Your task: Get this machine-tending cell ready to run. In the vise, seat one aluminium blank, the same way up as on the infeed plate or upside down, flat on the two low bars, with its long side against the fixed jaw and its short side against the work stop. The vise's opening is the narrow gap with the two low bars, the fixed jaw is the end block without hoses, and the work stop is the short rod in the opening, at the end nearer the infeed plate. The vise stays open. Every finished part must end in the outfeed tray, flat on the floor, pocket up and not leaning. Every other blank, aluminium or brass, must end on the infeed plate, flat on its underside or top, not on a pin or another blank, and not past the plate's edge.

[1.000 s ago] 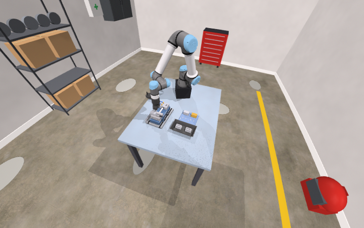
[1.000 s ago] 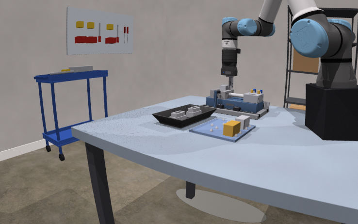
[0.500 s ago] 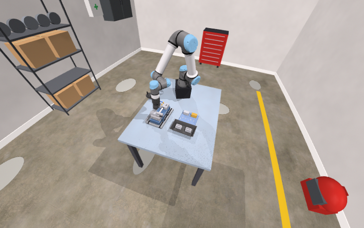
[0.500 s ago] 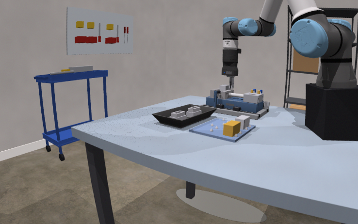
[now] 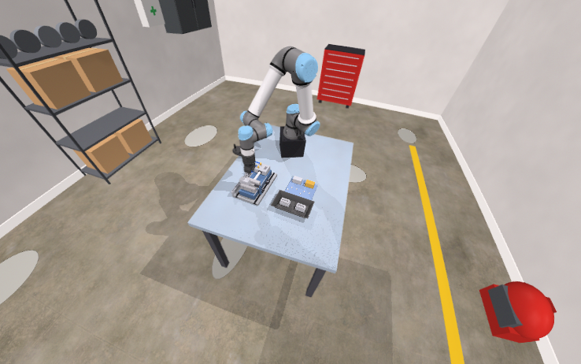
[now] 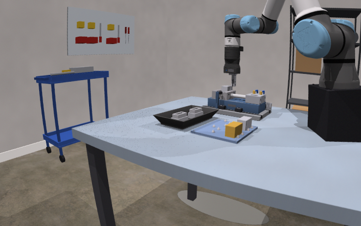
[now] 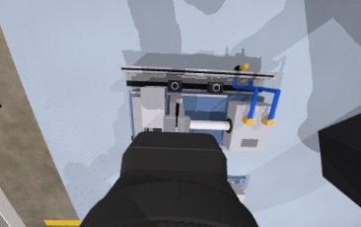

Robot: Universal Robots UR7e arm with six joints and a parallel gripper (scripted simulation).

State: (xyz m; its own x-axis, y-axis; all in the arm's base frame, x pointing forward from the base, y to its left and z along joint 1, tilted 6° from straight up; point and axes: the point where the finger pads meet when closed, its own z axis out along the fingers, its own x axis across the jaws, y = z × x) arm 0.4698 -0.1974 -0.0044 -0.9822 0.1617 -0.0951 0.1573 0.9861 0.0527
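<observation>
My hand is 30 mm past the vise, 40 mm to the right of it and 100 mm above it. Round my hand: brass blank: 120 mm behind, 400 mm to the left, 110 mm below.
</observation>
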